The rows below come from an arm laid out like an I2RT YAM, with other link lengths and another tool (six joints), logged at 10 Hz.
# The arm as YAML. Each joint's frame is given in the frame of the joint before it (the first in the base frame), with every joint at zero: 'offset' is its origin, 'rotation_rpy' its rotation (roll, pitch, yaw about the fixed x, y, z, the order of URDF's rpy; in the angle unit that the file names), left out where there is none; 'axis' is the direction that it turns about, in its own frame. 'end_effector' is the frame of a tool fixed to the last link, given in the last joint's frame.
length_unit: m
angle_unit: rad
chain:
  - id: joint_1
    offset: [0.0, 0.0, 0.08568]
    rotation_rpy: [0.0, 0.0, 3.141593]
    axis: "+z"
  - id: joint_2
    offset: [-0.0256, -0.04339, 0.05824]
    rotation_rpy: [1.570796, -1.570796, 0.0]
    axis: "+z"
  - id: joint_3
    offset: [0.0, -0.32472, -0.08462]
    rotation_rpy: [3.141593, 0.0, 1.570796]
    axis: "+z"
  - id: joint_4
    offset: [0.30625, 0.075, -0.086]
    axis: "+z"
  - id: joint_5
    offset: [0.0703, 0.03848, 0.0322]
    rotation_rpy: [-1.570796, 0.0, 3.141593]
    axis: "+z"
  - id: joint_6
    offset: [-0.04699, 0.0, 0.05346]
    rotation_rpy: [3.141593, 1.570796, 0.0]
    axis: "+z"
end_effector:
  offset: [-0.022, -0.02, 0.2]
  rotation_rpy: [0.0, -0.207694, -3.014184]
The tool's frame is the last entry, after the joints.
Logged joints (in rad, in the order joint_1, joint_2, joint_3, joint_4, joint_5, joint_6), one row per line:
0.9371, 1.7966, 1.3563, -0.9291, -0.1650, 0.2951
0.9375, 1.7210, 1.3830, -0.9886, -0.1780, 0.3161
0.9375, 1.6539, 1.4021, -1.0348, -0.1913, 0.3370
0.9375, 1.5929, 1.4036, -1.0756, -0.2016, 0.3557
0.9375, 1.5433, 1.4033, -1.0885, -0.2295, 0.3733
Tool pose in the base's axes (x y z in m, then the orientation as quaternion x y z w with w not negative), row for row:
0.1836, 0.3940, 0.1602, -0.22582, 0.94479, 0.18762, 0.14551
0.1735, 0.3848, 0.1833, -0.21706, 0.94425, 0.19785, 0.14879
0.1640, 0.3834, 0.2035, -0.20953, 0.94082, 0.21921, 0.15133
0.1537, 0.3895, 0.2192, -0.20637, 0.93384, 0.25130, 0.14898
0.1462, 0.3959, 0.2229, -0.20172, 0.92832, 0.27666, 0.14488
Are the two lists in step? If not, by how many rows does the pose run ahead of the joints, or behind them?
The pose runs 2 rows ahead of the joints: the pose in row i belongs to the joints in row i + 2.
